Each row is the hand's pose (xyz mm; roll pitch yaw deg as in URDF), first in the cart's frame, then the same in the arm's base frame.
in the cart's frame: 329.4 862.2 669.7 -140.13 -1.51 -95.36
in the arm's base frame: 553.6 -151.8 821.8 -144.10 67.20 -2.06
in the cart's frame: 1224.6 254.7 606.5 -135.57 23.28 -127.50
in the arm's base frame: 657.4 785.5 287.8 137.35 58.73 -98.01
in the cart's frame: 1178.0 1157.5 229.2 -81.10 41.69 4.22
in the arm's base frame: -14.9 654.7 988.2 -12.18 8.32 133.82
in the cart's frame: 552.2 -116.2 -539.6 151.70 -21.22 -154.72
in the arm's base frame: -235.7 103.8 -512.8 93.27 16.86 -56.24
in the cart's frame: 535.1 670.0 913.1 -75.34 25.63 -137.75
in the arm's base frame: 836.6 76.9 743.6 -162.11 49.53 -102.85
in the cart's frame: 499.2 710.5 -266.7 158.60 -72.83 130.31
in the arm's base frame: -274.7 -4.2 351.8 29.13 -32.95 -11.96
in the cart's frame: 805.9 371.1 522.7 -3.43 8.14 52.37
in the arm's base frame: 563.4 356.2 340.5 44.59 -45.60 130.06
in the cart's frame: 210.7 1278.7 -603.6 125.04 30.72 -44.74
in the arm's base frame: -774.5 -348.2 741.0 -144.86 45.32 114.94
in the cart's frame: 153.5 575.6 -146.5 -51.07 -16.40 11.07
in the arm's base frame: -93.0 -333.7 249.0 21.66 -19.29 81.54
